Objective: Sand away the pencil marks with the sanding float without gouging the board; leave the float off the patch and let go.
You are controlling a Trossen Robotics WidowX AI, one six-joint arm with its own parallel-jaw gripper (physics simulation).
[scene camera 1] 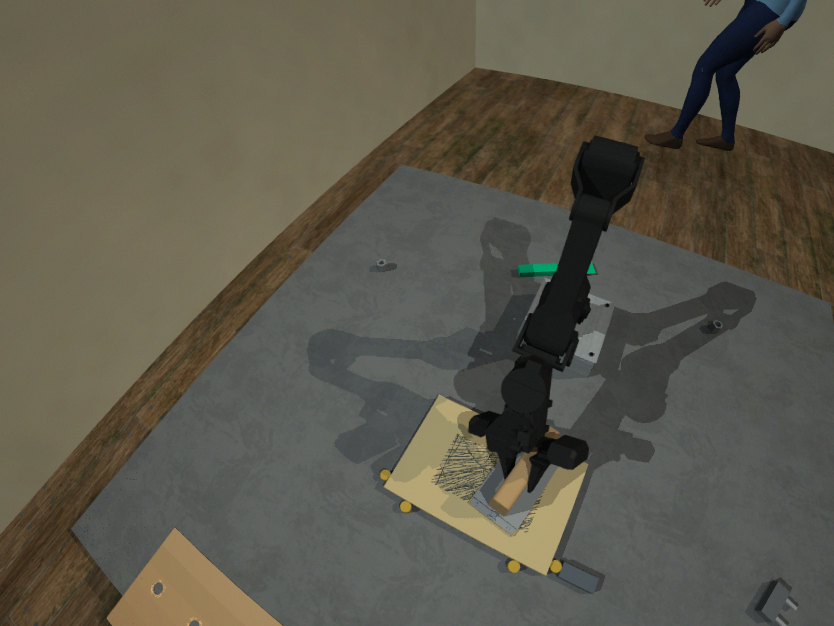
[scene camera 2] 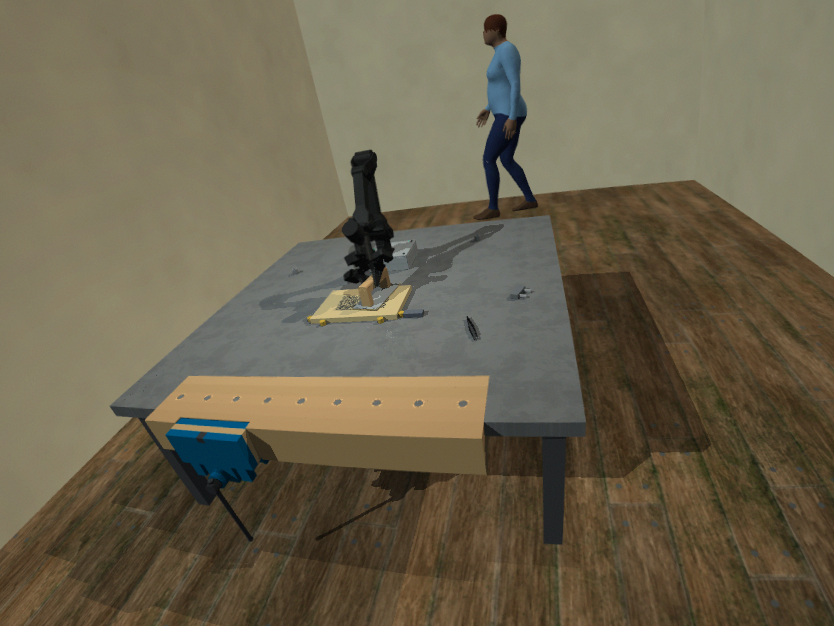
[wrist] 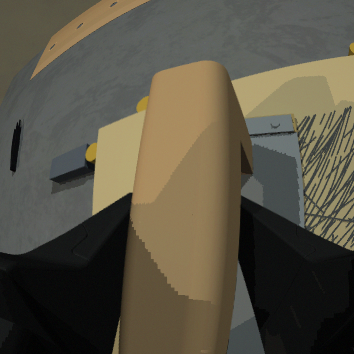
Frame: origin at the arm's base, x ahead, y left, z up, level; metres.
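Seen in the pictures: gripper, fingertip midpoint: [scene camera 1: 518, 487] [scene camera 2: 372, 289] [wrist: 184, 203].
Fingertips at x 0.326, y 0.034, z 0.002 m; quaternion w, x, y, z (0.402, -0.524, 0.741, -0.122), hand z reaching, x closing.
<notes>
Pixels of each thing's middle, then the offset from my fingertips to it.
- grey plate with a tan wooden handle, body centre: [wrist: 201, 275] [scene camera 1: 524, 470] [scene camera 2: 375, 286] 0.031 m back, 0.001 m right, 0.006 m down
- dark grey block at the middle of its body: [wrist: 70, 164] [scene camera 1: 577, 577] [scene camera 2: 413, 313] 0.087 m ahead, 0.142 m left, 0.054 m down
- thin black object at the middle of its body: [wrist: 15, 142] [scene camera 2: 471, 328] 0.191 m ahead, 0.323 m left, 0.057 m down
- pronged grey part at the middle of its body: [scene camera 1: 778, 606] [scene camera 2: 521, 292] 0.014 m ahead, 0.470 m left, 0.054 m down
- green bar at the middle of its body: [scene camera 1: 557, 269] 0.531 m back, 0.073 m right, 0.054 m down
The sanding float, a grey plate with a tan wooden handle [scene camera 1: 510, 490] [scene camera 2: 365, 294] [wrist: 192, 125], lies on the right part of the pale yellow board [scene camera 1: 416, 464] [scene camera 2: 323, 311] [wrist: 117, 150]. My gripper [scene camera 1: 518, 479] [scene camera 2: 377, 283] [wrist: 184, 203] is shut on the handle, one black finger on each side. Dense pencil marks [scene camera 1: 461, 464] [scene camera 2: 346, 301] [wrist: 327, 165] show on the board to the left of the float in scene view 1. A few more strokes show along the float's right edge there. The board under the plate is hidden.
Yellow round stops [scene camera 1: 405, 506] and a dark grey block [scene camera 1: 579, 576] [scene camera 2: 412, 313] [wrist: 70, 162] sit by the board's edges. A thin black object [scene camera 2: 472, 328] and a pronged grey part [scene camera 2: 520, 293] lie to the right. A green bar [scene camera 1: 536, 270] lies beyond the arm's base. A person stands beyond the table.
</notes>
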